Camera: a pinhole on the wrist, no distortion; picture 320 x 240 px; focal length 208.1 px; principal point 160.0 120.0 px. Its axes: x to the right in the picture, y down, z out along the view. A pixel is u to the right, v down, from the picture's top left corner.
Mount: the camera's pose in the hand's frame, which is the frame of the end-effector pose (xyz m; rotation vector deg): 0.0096 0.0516 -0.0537 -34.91 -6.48 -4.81
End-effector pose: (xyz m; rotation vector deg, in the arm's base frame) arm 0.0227 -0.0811 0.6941 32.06 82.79 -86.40
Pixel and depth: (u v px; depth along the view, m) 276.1 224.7 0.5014
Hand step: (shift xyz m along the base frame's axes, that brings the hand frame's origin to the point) 0.3961 -0.2449 -0.4521
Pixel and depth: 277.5 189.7 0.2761
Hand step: 0.2058 -0.1394 -0.2417
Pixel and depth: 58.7 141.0 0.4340
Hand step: 0.4658 -0.1136 0.0646
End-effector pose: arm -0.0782 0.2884 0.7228 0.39 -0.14 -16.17
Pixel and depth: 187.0 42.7 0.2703
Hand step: 0.0443 0.1139 0.2286
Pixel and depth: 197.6 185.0 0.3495
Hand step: 0.1476 0.3087 0.1798
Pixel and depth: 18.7 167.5 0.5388
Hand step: -0.2352 0.5643 0.2704
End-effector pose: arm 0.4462 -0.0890 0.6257 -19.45 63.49 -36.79
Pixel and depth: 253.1 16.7 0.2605
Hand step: 0.2774 -0.0010 -0.0104
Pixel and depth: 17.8 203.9 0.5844
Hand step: 0.2791 0.7056 0.0594
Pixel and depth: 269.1 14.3 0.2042
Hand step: 0.2177 -0.0047 -0.0288
